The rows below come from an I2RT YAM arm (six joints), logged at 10 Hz.
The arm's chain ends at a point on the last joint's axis. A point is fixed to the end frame.
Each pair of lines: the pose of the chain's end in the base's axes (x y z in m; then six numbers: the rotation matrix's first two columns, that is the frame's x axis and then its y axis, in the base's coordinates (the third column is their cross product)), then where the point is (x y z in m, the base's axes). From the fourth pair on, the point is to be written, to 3 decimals.
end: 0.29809, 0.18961, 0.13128, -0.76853, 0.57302, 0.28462, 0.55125, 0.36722, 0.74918
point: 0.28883 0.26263 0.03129
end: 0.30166, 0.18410, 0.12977, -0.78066, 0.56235, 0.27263, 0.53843, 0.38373, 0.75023
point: 0.29201 0.25600 0.02901
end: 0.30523, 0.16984, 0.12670, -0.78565, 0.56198, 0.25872, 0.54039, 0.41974, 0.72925
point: 0.29360 0.23765 0.02334
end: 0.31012, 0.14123, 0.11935, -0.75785, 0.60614, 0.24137, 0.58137, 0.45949, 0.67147
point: 0.296 0.201 0.011
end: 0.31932, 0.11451, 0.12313, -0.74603, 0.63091, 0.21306, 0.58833, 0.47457, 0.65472
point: 0.307 0.170 0.013
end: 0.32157, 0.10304, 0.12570, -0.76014, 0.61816, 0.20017, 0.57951, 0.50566, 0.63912
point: 0.308 0.155 0.014
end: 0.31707, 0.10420, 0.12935, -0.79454, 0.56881, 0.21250, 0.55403, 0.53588, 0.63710
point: 0.299 0.156 0.018
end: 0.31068, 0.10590, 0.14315, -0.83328, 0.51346, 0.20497, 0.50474, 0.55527, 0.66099
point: 0.292 0.159 0.033
